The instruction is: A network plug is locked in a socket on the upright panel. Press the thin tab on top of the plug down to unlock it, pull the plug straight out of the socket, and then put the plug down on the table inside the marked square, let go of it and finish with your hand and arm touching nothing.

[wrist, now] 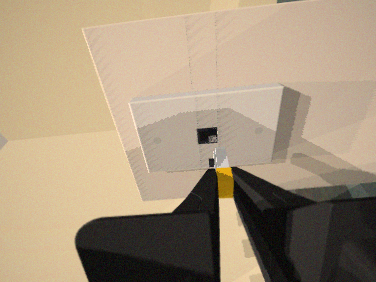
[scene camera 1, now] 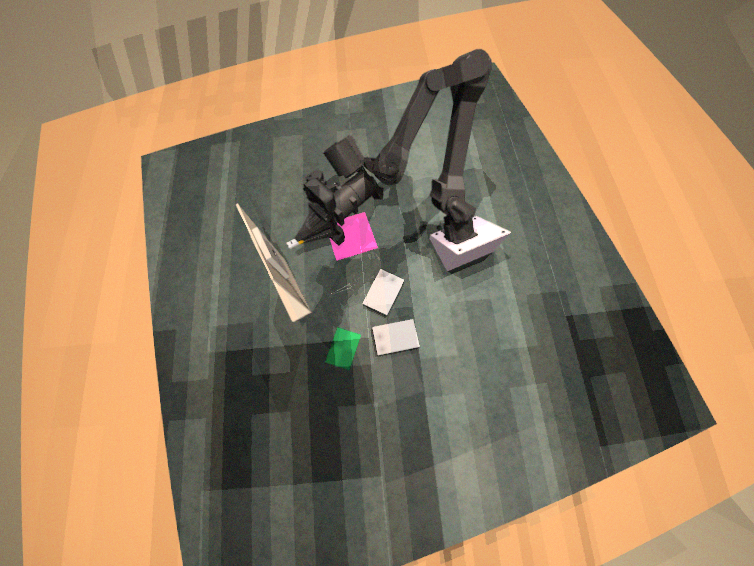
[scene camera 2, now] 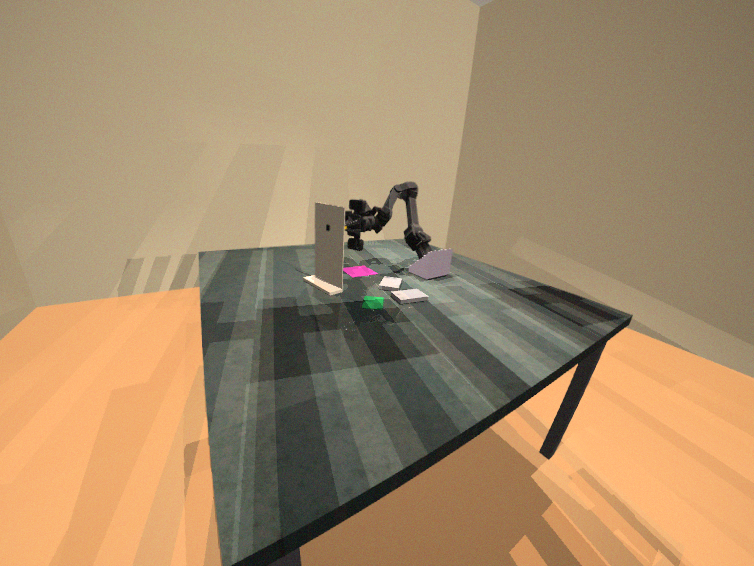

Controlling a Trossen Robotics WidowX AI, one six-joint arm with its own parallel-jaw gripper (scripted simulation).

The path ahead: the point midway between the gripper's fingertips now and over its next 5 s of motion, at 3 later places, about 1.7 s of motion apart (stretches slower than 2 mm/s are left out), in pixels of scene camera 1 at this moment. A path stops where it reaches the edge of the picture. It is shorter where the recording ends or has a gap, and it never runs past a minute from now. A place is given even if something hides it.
My gripper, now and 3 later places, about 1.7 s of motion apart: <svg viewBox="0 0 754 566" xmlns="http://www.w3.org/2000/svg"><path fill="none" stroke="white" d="M296 241L305 236L329 235L346 227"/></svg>
